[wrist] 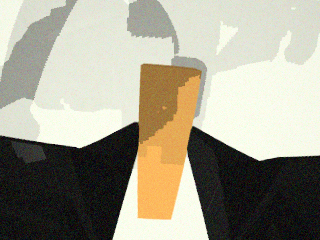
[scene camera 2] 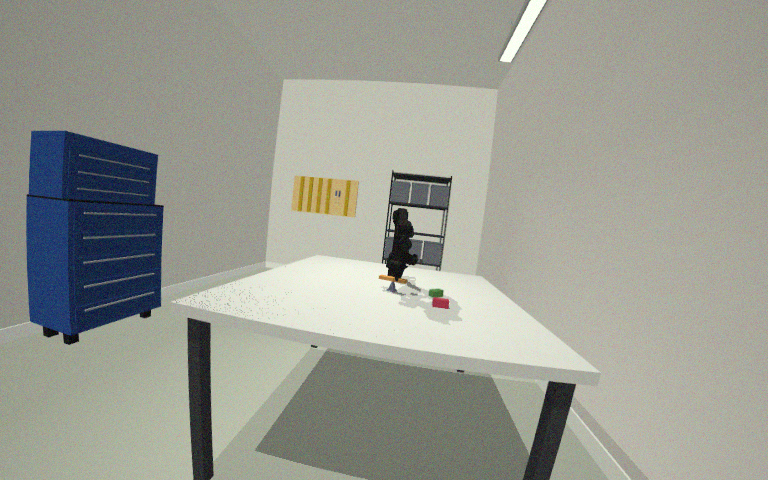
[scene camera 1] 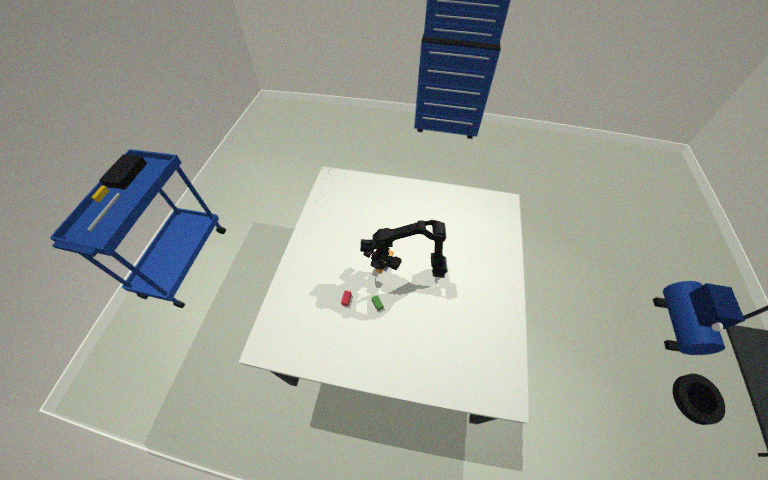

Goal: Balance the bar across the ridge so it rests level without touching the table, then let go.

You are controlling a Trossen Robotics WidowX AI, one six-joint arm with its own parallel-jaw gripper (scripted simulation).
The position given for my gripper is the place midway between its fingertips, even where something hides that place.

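Observation:
What I can see is an orange bar (wrist: pixel 168 94), and there's my gripper (wrist: pixel 163 130) as well.

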